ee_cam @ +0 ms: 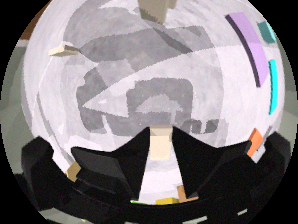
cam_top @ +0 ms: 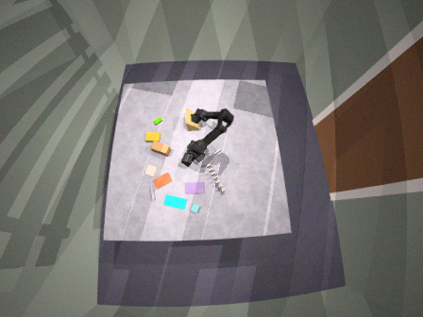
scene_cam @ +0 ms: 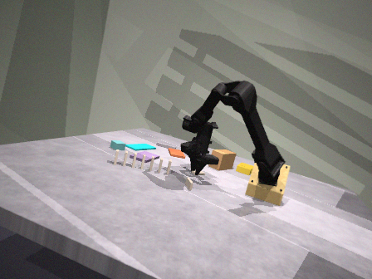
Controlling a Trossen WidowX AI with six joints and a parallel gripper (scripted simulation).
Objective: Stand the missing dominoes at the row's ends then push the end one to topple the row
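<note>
Right now my gripper tip is 14 cm short of the orange tile and 24 cm to the left of it. The rest, counted from my gripper tip: purple tile (22 cm ahead, 2 cm to the right); then cream tile (5 cm ahead, 32 cm to the right); then tan box (9 cm behind, 23 cm to the right, 4 cm above).
</note>
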